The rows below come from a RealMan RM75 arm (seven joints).
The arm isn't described. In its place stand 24 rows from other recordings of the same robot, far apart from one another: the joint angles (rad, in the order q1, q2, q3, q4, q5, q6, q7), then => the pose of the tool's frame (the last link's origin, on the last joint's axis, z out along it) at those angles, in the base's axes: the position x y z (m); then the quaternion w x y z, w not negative.
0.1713 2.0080 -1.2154 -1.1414 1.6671 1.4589 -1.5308 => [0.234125 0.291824 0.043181 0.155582 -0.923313 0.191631 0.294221]
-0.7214 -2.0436 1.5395 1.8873 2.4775 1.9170 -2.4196 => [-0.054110 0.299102 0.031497 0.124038 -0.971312 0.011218 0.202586]
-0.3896 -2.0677 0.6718 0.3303 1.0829 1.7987 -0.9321 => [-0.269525 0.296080 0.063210 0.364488 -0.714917 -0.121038 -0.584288]
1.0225 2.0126 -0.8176 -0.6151 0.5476 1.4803 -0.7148 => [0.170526 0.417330 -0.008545 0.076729 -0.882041 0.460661 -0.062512]
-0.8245 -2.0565 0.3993 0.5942 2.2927 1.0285 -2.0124 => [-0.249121 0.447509 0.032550 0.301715 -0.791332 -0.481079 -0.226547]
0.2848 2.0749 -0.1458 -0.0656 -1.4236 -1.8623 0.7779 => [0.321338 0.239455 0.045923 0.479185 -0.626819 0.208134 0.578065]
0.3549 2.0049 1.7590 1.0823 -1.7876 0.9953 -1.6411 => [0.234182 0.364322 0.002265 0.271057 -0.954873 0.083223 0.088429]
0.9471 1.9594 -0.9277 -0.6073 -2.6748 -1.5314 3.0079 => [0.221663 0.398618 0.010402 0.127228 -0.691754 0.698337 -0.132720]
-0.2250 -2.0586 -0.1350 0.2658 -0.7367 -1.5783 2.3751 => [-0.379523 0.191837 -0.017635 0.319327 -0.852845 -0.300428 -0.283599]
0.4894 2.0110 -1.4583 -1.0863 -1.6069 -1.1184 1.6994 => [0.152315 0.367062 -0.016565 0.154269 -0.959819 0.115616 0.203916]
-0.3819 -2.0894 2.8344 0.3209 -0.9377 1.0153 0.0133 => [-0.297723 0.272663 -0.115198 0.436106 -0.855186 -0.172477 -0.220728]
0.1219 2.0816 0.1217 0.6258 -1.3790 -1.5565 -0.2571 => [0.325054 0.193641 -0.049861 0.706207 -0.560569 0.317257 0.293909]
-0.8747 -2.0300 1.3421 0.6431 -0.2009 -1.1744 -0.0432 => [-0.264597 0.409723 -0.013713 0.346600 -0.703086 -0.569738 0.246856]
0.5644 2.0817 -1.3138 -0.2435 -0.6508 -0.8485 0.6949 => [0.291913 0.384223 -0.039781 0.445146 -0.808759 0.278261 0.265187]
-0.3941 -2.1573 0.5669 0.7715 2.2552 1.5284 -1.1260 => [-0.317301 0.283498 -0.011831 0.174898 -0.962049 -0.162913 -0.131649]
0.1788 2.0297 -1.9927 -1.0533 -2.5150 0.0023 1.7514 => [0.275339 0.335183 -0.063207 0.453380 -0.862904 -0.154119 -0.161524]
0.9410 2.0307 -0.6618 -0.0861 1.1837 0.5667 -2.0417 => [0.253768 0.443489 -0.060657 0.354702 -0.908199 0.219523 0.034212]
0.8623 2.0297 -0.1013 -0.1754 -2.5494 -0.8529 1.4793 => [0.278604 0.412178 -0.049861 0.275012 -0.869564 0.392126 0.120270]
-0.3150 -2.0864 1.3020 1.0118 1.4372 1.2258 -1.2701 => [-0.200965 0.335095 -0.005591 0.224345 -0.929356 -0.068282 -0.285139]
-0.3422 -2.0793 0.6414 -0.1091 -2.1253 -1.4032 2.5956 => [-0.351319 0.258831 -0.030270 0.500802 -0.692009 -0.346495 -0.387636]
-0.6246 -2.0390 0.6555 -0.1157 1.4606 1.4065 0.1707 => [-0.258354 0.315630 -0.065438 0.402741 -0.868224 0.144635 -0.251132]
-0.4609 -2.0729 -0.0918 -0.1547 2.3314 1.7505 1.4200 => [-0.232007 0.242103 -0.063854 0.546550 -0.562213 0.606711 -0.130771]
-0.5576 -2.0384 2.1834 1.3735 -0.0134 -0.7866 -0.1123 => [-0.129383 0.355206 -0.095114 0.396267 -0.905683 -0.113900 0.098681]
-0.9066 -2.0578 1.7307 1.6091 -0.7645 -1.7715 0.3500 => [-0.023186 0.300771 -0.034935 0.068911 -0.969415 -0.105661 0.210525]
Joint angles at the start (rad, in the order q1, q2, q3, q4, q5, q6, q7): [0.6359 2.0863 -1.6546 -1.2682 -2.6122 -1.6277 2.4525]
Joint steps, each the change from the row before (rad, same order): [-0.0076 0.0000 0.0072 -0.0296 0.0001 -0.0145 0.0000]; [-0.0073 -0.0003 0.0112 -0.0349 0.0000 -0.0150 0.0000]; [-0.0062 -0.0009 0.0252 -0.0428 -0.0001 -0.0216 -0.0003]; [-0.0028 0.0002 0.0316 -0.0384 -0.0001 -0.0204 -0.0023]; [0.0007 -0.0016 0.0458 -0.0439 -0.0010 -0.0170 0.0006]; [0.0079 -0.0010 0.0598 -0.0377 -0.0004 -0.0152 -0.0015]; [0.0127 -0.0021 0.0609 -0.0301 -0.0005 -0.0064 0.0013]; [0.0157 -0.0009 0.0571 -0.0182 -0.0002 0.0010 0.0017]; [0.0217 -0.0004 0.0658 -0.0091 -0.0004 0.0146 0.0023]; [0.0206 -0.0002 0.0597 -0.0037 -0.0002 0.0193 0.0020]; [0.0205 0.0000 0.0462 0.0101 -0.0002 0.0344 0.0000]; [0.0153 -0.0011 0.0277 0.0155 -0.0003 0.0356 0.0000]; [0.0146 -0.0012 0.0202 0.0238 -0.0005 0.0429 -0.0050]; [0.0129 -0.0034 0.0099 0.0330 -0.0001 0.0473 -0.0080]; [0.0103 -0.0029 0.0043 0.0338 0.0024 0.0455 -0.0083]
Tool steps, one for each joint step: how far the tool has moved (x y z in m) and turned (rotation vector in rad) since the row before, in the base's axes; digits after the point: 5 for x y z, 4 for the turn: [-0.00326 -0.00076 0.00341 0.0048 0.0079 0.0070]; [-0.00425 -0.00009 0.00455 0.0096 0.0108 0.0097]; [-0.00537 0.00113 0.00770 0.0183 0.0163 0.0078]; [-0.00535 0.00193 0.00819 0.0210 0.0185 0.0066]; [-0.00652 0.00460 0.01169 0.0396 0.0254 0.0074]; [-0.00684 0.00643 0.01354 0.0475 0.0312 0.0050]; [-0.00661 0.00760 0.01373 0.0542 0.0322 0.0046]; [-0.00578 0.00759 0.01185 0.0511 0.0322 0.0025]; [-0.00617 0.01007 0.01264 0.0633 0.0410 0.0023]; [-0.00517 0.00936 0.01138 0.0594 0.0394 0.0019]; [-0.00427 0.00990 0.00792 0.0539 0.0358 0.0055]; [-0.00261 0.00818 0.00457 0.0402 0.0247 0.0051]; [-0.00177 0.00849 0.00257 0.0352 0.0199 0.0086]; [-0.00023 0.00843 0.00042 0.0274 0.0120 0.0089]; [0.00028 0.00732 -0.00107 0.0206 0.0101 0.0084]
